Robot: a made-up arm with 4 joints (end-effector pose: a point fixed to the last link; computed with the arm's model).
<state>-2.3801 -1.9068 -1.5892 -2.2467</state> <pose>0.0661 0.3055 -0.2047 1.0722 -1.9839 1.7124</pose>
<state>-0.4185 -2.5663 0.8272 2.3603</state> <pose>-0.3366 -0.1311 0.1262 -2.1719 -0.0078 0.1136</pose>
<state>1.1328 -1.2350 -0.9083 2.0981</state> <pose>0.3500 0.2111 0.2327 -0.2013 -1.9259 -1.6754</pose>
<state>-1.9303 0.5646 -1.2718 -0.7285</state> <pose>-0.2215 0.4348 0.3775 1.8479 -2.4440 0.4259</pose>
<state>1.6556 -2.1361 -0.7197 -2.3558</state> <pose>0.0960 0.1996 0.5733 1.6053 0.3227 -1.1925</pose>
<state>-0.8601 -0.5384 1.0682 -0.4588</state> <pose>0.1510 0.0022 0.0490 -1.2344 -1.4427 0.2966</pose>
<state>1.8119 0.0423 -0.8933 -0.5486</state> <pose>0.0264 0.4752 0.1554 0.3228 1.1548 -0.8943</pose>
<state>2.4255 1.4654 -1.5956 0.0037</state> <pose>-0.0566 0.2473 -0.1782 -0.5720 0.7318 -1.5174</pose>
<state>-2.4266 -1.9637 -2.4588 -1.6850</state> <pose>-0.1224 0.2273 -0.2243 0.8947 -1.2250 1.0385</pose>
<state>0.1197 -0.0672 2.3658 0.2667</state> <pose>-0.1086 -0.0013 0.1801 -2.3619 0.1076 -0.1413</pose>
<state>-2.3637 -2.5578 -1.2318 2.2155</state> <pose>-0.1694 0.2209 -0.0725 -1.8755 1.4362 -1.0473</pose>
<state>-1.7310 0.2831 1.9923 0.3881</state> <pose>0.0919 0.1262 0.0845 -0.8233 -0.5867 -1.8475</pose>
